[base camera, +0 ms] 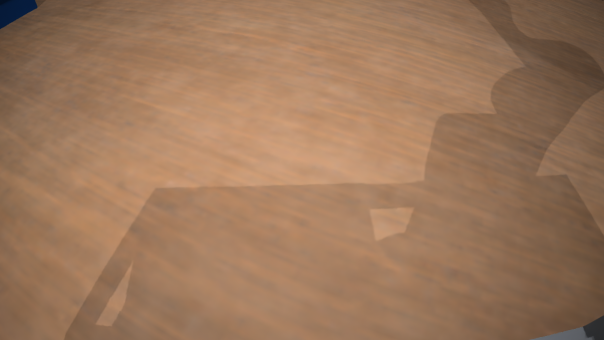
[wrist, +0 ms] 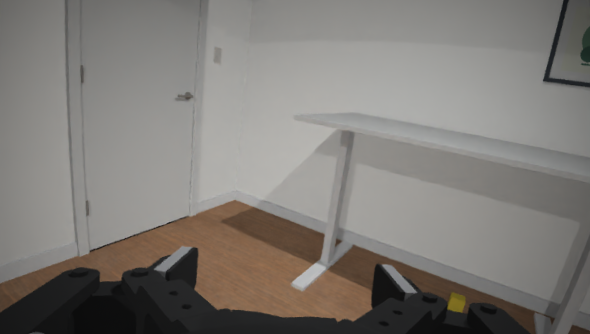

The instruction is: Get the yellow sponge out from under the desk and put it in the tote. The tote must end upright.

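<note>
The yellow sponge is a small yellow block on the floor at the lower right of the wrist view, partly hidden behind my gripper's right finger linkage. It lies under the white desk, between its two legs. My gripper is open, with nothing between its fingers, and is well away from the sponge. A corner of a dark blue object shows at the top left of the base camera view; it may be the tote, but too little shows to tell.
The desk's near-left leg stands on a white foot that reaches out along the floor. A white wall runs behind the desk. A closed door is at the left. The robot's shadow falls across the floor in the base camera view.
</note>
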